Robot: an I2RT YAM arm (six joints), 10 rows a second.
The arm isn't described. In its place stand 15 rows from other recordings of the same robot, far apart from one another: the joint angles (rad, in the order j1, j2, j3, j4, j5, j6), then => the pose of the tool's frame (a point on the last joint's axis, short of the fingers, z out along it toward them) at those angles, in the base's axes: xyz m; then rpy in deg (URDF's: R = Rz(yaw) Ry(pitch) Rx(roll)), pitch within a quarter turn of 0, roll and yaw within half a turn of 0.
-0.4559, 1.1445, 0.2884, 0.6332, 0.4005, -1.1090 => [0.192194 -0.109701 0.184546 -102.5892 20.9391 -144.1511]
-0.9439, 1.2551, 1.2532, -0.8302, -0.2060, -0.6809 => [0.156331 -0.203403 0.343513 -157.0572 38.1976 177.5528]
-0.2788, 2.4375, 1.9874, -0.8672, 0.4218, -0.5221 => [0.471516 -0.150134 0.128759 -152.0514 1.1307 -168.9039]
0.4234, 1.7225, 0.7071, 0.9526, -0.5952, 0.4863 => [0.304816 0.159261 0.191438 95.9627 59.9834 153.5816]
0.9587, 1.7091, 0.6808, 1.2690, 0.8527, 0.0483 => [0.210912 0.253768 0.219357 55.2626 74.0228 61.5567]
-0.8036, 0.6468, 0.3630, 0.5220, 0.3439, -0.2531 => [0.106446 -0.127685 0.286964 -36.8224 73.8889 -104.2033]
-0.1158, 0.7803, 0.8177, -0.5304, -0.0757, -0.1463 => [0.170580 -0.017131 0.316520 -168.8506 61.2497 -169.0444]
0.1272, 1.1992, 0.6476, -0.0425, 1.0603, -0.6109 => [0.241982 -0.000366 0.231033 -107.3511 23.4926 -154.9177]
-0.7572, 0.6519, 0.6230, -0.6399, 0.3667, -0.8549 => [0.093633 -0.106059 0.260076 -128.1128 20.3145 -174.7023]
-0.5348, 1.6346, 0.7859, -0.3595, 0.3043, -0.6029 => [0.237264 -0.152949 0.131825 -154.1656 7.6613 -177.5587]
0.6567, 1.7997, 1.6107, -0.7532, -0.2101, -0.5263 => [0.308944 0.247519 0.295500 -169.2971 36.3827 -104.7667]
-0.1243, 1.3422, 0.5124, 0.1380, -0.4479, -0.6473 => [0.251492 -0.015885 0.162699 -157.0050 51.3448 -126.6409]
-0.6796, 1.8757, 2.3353, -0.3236, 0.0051, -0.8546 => [0.311638 -0.252036 0.542636 -79.7114 40.6155 -122.4938]
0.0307, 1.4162, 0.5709, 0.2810, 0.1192, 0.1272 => [0.279190 0.004339 0.172381 175.2523 57.8013 168.0860]
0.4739, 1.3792, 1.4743, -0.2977, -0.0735, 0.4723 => [0.279257 0.146164 0.433630 113.6245 59.9499 142.1883]
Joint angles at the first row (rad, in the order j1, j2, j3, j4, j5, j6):
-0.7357 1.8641 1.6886 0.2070 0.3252 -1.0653
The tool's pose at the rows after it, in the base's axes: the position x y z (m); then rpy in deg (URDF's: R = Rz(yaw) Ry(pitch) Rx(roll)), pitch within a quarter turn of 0, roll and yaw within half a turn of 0:
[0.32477 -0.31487 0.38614 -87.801 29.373 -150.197]
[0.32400 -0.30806 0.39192 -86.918 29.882 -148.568]
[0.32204 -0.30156 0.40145 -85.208 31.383 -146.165]
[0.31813 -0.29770 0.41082 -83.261 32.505 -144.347]
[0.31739 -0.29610 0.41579 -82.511 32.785 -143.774]
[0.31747 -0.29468 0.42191 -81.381 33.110 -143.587]
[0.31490 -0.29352 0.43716 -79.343 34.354 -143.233]
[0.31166 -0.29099 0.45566 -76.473 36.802 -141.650]
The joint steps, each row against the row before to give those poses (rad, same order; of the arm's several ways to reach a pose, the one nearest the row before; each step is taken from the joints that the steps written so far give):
-0.0091 -0.0142 -0.0191 0.0087 -0.0008 -0.0038
0.0091 -0.0202 -0.0088 0.0023 -0.0114 0.0054
0.0065 -0.0213 0.0001 0.0042 -0.0191 0.0206
-0.0004 -0.0187 0.0019 0.0080 -0.0130 0.0141
0.0015 -0.0042 0.0099 -0.0030 -0.0011 0.0026
0.0035 0.0000 0.0172 -0.0001 0.0111 0.0008
-0.0008 0.0000 0.0488 -0.0194 0.0149 0.0137
0.0000 0.0000 0.0591 -0.0217 0.0076 0.0351

